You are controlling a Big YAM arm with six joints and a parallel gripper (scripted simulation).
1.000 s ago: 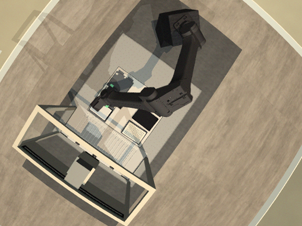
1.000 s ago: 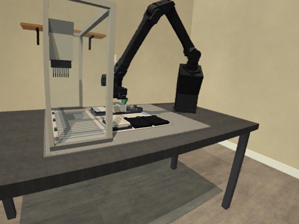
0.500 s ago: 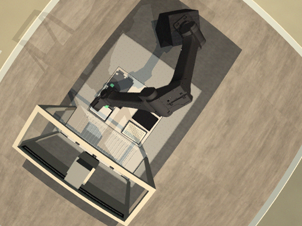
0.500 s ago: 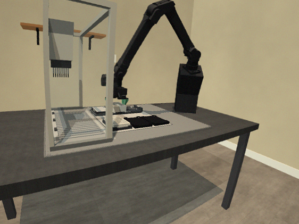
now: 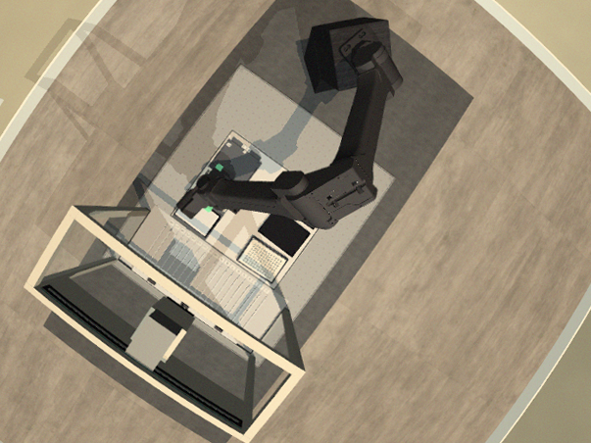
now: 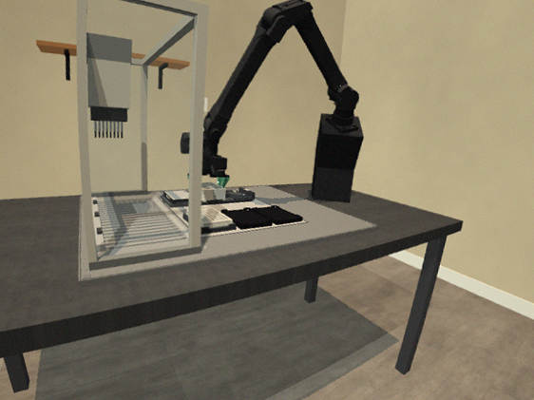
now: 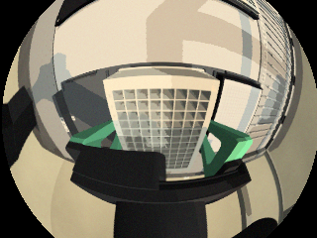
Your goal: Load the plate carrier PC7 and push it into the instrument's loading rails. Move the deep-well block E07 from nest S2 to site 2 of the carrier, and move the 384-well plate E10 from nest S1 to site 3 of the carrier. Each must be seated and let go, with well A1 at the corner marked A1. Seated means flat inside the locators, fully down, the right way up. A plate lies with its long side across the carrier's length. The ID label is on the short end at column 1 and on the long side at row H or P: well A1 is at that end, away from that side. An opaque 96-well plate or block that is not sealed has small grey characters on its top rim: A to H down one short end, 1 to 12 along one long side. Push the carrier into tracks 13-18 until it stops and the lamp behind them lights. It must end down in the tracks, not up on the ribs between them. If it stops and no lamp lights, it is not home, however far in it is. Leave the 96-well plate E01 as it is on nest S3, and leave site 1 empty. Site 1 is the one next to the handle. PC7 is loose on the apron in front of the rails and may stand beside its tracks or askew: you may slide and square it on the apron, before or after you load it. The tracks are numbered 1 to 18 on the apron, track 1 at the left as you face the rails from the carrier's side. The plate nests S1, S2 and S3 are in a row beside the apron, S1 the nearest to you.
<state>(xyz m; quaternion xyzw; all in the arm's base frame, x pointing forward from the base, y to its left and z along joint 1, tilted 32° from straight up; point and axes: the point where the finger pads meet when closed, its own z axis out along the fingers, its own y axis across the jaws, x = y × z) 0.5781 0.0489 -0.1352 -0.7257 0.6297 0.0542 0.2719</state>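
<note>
Right now my hand is 1 cm above the carrier PC7. From my hand the other things lie so: nest S2: 25 cm to the left, 7 cm behind, 2 cm below; then white 384-well plate E10: 27 cm to the left, 4 cm ahead; then nest S1: 23 cm to the left, 18 cm behind, 2 cm below.
</note>
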